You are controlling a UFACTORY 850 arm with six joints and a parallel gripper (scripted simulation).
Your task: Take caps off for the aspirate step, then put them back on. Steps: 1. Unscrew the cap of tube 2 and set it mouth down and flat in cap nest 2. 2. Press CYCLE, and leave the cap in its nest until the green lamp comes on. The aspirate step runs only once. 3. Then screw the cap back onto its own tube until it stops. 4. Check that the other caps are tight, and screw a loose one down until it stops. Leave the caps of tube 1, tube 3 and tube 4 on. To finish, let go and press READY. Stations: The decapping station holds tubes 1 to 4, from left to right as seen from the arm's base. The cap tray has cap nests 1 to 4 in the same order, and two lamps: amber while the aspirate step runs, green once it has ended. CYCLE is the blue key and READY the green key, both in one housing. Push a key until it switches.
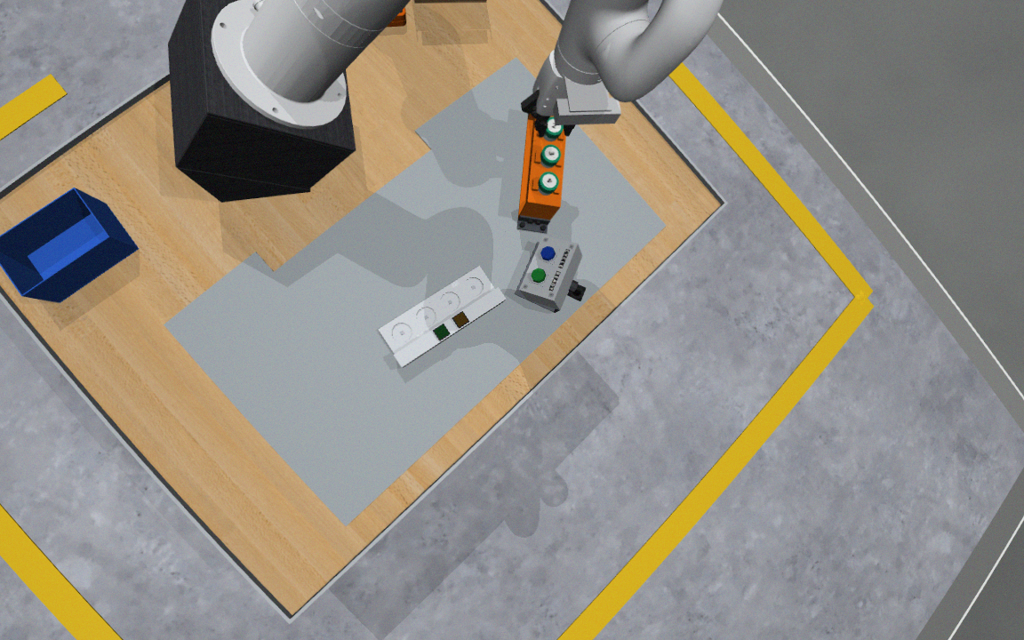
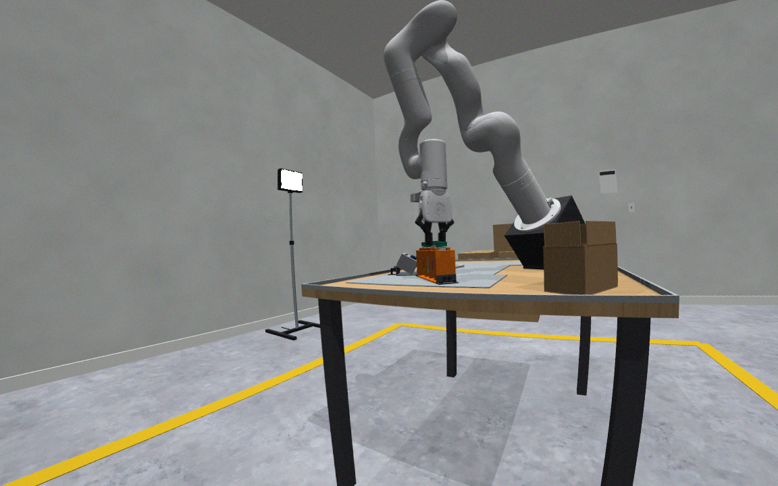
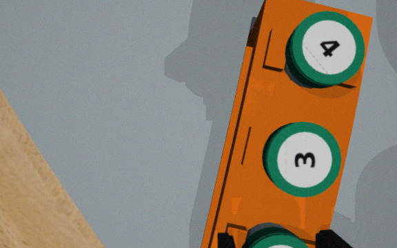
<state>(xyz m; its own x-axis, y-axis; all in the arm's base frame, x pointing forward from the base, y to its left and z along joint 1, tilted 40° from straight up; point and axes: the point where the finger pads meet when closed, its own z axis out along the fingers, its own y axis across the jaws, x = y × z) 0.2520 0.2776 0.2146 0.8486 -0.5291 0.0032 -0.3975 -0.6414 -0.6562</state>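
Right now my hand is 10 mm above the green-rimmed cap. Round my hand: blue cycle key (180 mm ahead, 120 mm to the right, 60 mm below); key housing (210 mm ahead, 130 mm to the right, 80 mm below); green ready key (210 mm ahead, 160 mm to the right, 60 mm below).
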